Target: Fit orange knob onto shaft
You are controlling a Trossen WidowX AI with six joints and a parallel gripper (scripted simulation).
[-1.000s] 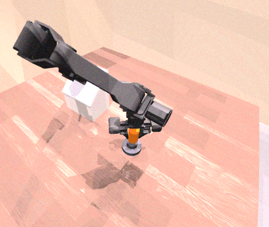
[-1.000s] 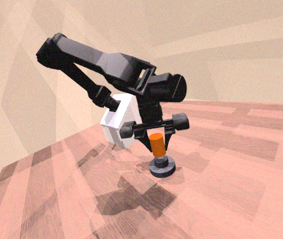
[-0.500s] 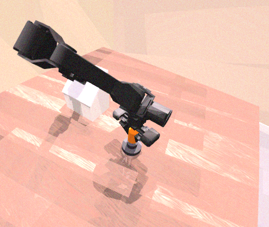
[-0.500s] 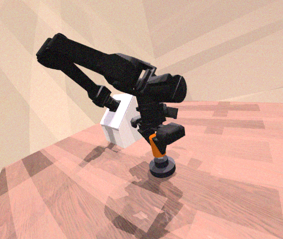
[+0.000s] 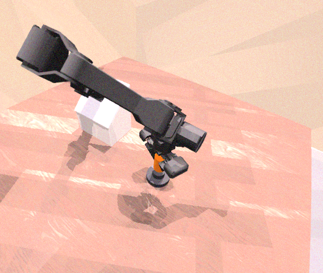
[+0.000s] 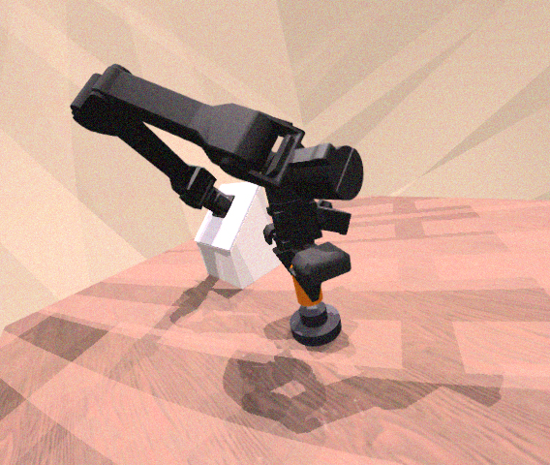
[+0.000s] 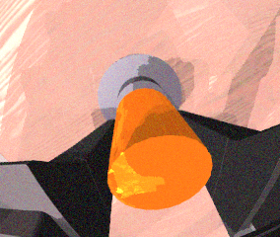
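Right now the orange knob is 30 mm above my gripper tip. The rest, counted from my gripper tip: round pedestal 40 mm below.
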